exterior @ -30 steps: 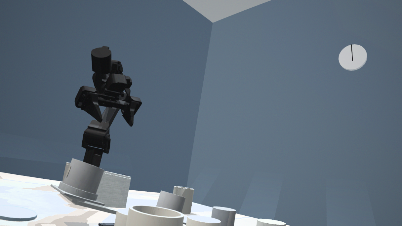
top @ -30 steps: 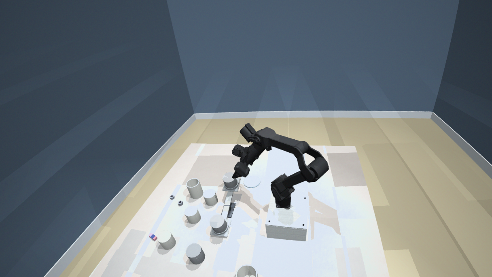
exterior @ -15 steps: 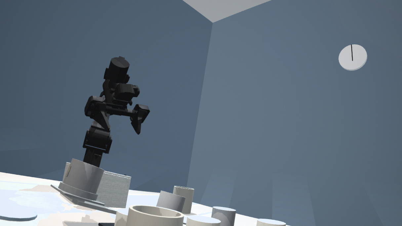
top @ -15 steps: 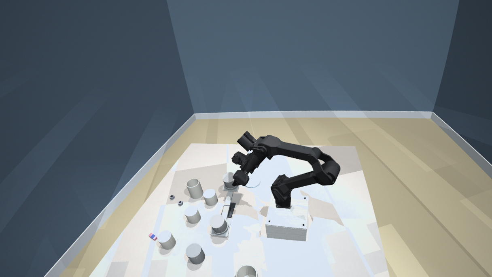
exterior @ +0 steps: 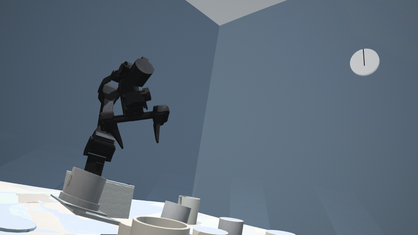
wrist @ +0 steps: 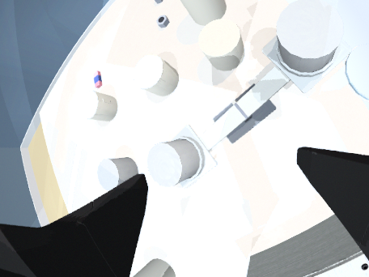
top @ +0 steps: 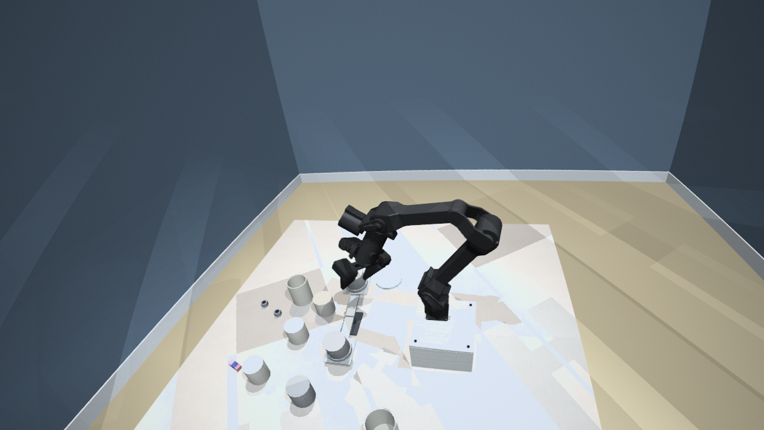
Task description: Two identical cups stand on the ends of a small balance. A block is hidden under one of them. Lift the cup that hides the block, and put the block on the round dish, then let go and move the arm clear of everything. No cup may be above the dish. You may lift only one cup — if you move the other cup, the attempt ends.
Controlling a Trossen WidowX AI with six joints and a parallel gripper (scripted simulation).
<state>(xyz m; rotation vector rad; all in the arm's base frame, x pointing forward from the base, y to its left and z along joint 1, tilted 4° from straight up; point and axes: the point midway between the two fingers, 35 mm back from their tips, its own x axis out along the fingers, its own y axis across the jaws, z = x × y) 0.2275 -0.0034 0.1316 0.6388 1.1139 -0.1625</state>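
Right now my gripper tip is 180 mm above the teal block, 100 mm to the right of it and 60 mm short of it. Round my gripper tip: balance: 190 mm below, 60 mm ahead, 30 mm to the right; then red-and-blue piece: 400 mm ahead, 220 mm below, 210 mm to the left; then pale blue round dish: 260 mm to the right, 220 mm below, 30 mm behind.
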